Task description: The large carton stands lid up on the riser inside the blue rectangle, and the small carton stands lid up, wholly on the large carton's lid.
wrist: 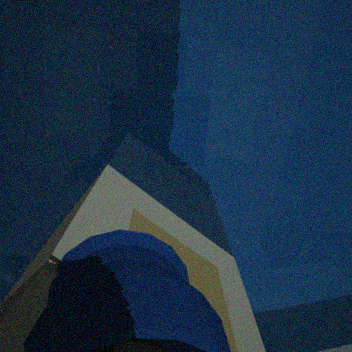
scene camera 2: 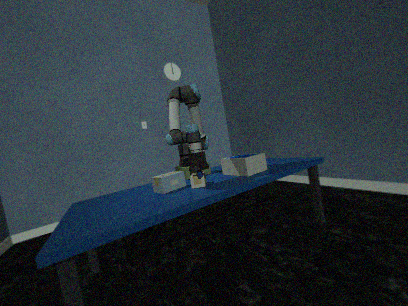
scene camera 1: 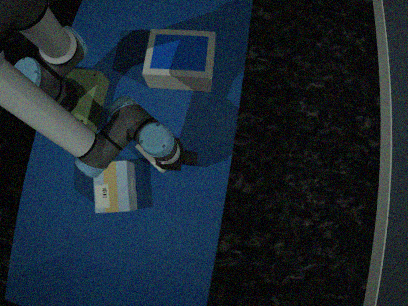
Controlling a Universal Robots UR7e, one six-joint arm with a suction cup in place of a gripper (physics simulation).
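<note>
The large carton [scene camera 1: 116, 187] [scene camera 2: 169, 182], with a barcode label and a yellow stripe on its upward face, rests on the blue table; which face is the lid I cannot tell. My gripper [scene camera 2: 199, 175] [wrist: 145, 280], a blue suction cup, is on a pale face of the small carton [scene camera 1: 149, 157] [scene camera 2: 196, 183] [wrist: 115, 197] and holds it beside the large carton. The small carton looks tilted; whether it touches the table is unclear. The riser [scene camera 1: 177, 81] [scene camera 2: 256, 166] stands apart from both cartons, with the blue rectangle [scene camera 1: 180, 52] on its top.
The arm reaches over the blue table [scene camera 1: 115, 255] [scene camera 2: 115, 215] and partly covers a green block [scene camera 1: 97, 82] behind the cartons. The table's long edge runs beyond the riser and my wrist. A wall with a clock [scene camera 2: 172, 71] stands behind.
</note>
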